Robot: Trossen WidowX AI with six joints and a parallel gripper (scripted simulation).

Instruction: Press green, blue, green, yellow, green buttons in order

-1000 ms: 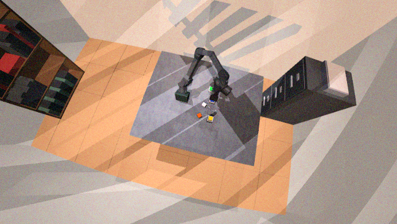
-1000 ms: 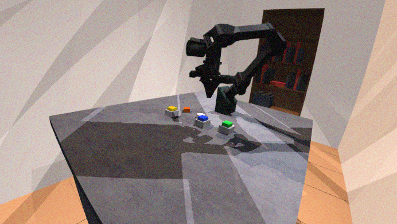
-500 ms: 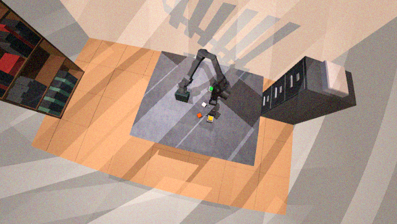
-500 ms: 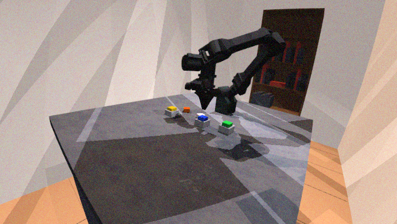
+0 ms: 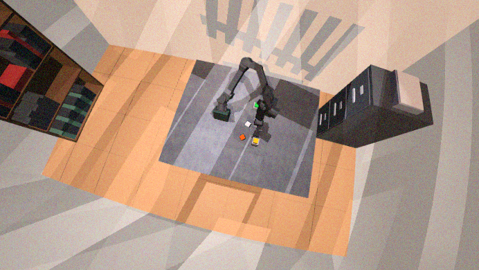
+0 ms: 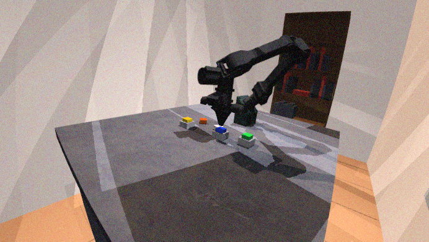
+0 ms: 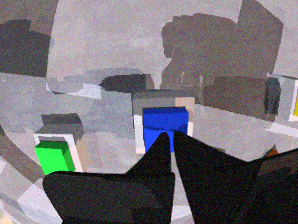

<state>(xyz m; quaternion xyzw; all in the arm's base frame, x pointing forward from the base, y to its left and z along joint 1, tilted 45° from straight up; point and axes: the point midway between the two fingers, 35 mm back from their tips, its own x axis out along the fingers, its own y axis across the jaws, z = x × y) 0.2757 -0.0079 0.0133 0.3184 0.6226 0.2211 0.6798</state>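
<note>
Now: the blue button 2 cm below my gripper tip. Also, from my gripper tip: green button (2 cm behind, 11 cm to the left, 2 cm below); white block (7 cm behind, 5 cm to the right, 4 cm below); yellow button (17 cm to the right, 2 cm below).
</note>
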